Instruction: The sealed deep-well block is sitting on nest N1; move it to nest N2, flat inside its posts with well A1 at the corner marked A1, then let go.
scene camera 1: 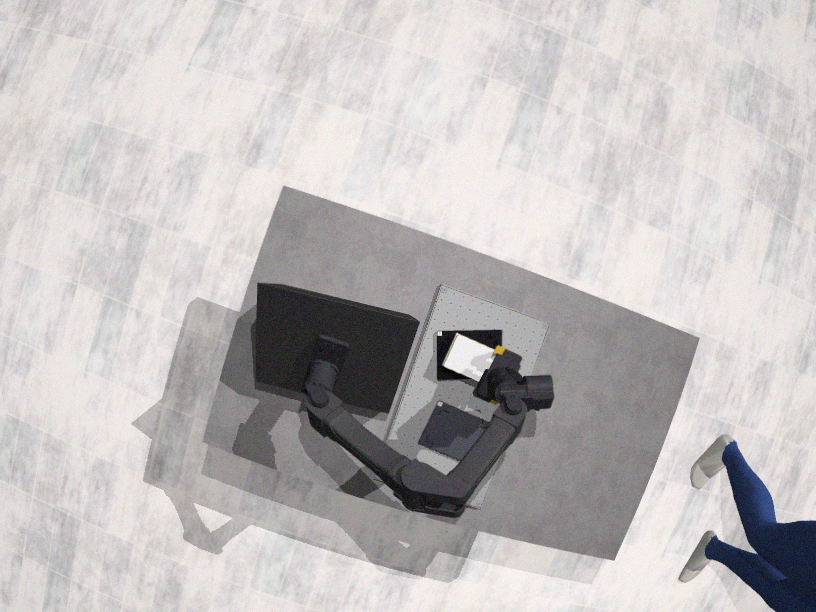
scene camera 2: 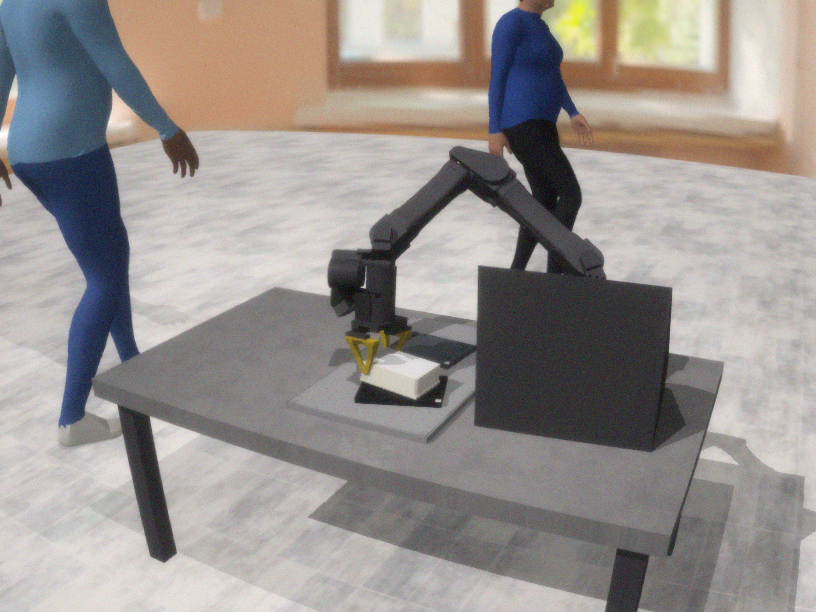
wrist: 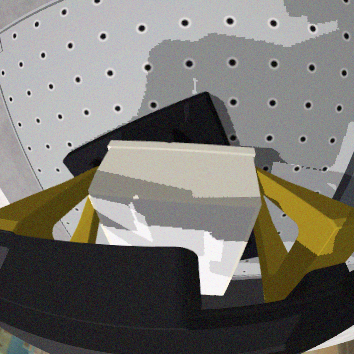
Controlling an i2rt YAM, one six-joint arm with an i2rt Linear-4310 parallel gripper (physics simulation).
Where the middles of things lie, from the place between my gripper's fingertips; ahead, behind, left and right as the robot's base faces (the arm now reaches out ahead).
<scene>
Now: the white block (scene camera 2: 396, 371) 50 mm behind my hand. The rest, counted from my hand: dark nest (scene camera 2: 367, 393) 60 mm behind, 20 mm below, 10 mm to the left; perforated grey plate (scene camera 1: 523, 335) 110 mm to the right, 40 mm below, 30 mm behind.
</scene>
